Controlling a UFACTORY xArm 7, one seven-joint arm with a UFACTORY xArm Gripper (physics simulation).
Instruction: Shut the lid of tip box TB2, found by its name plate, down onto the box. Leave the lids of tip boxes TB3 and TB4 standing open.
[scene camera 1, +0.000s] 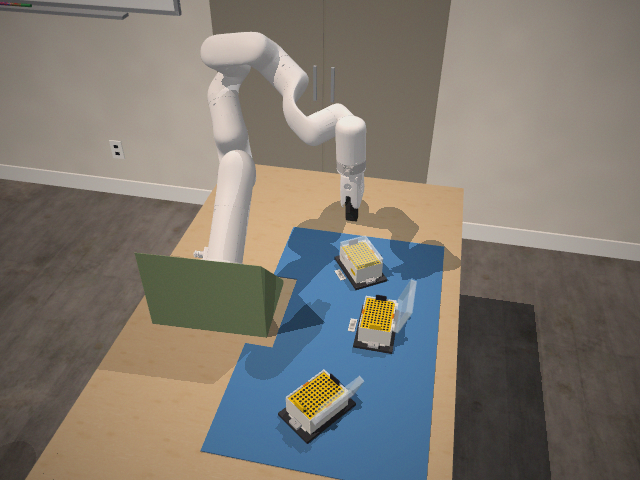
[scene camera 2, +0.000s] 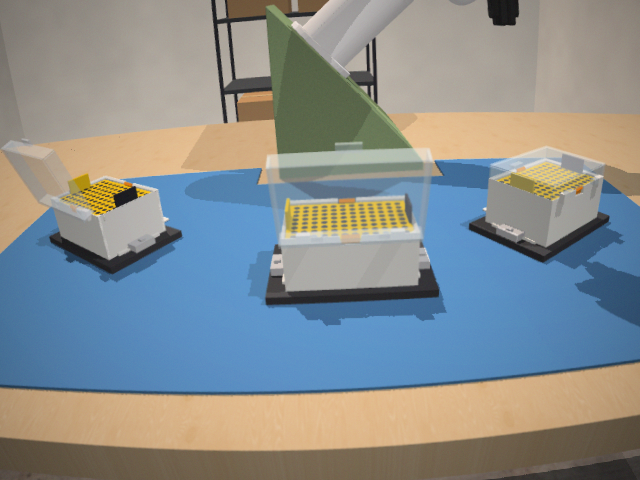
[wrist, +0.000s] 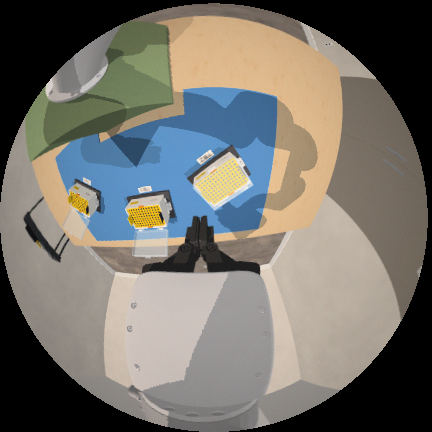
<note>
In view: the gripper (scene camera 1: 351, 219), a box (scene camera 1: 378, 312) and a blue mat (wrist: 162, 153).
</note>
